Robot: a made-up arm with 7 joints.
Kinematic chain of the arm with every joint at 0, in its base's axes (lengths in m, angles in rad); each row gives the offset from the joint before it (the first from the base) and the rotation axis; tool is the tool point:
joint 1: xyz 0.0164 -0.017 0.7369 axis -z
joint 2: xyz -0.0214 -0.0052 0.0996 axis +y
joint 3: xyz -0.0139 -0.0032 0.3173 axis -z
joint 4: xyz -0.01 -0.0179 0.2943 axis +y
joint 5: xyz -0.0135 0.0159 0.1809 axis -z
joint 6: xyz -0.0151 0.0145 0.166 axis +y
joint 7: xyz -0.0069 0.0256 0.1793 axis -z
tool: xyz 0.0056 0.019 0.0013
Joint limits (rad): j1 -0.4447..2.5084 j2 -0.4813..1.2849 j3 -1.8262..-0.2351 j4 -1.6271..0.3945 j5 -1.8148..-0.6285 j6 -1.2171..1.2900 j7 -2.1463..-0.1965
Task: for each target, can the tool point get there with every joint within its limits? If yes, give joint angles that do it. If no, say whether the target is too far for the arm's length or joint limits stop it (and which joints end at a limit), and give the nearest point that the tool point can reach.
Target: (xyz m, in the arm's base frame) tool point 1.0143 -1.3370 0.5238
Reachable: no: too far | nearest point 0.6598 -0.8680 0.9555 | short by 0.729 m
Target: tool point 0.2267 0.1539 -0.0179
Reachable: no: joint limits stop it (at a limit: joint 1, joint 2, joint 3, joint 4, joint 6) | nearest point 0.6163 -0.1091 0.7297 | short by 0.883 m
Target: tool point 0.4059 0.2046 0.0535
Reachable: no: joint limits stop it (at a limit: joint 1, joint 2, joint 3, joint 4, joint 6) | nearest point 0.6443 -0.0932 0.7237 | short by 0.771 m
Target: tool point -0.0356 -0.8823 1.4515
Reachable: yes | joints 1.4946 0.9106 -1.4167 0.2009 -0.7936 -1.0122 -0.4501
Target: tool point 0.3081 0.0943 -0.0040
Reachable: no: joint limits stop it (at a limit: joint 1, joint 2, joint 3, joint 4, joint 6) | nearest point 0.6222 -0.1062 0.7277 | short by 0.821 m
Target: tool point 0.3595 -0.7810 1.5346
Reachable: yes | joints 0.9579 1.1233 -0.6416 -0.4354 -0.9734 0.1292 -0.4876
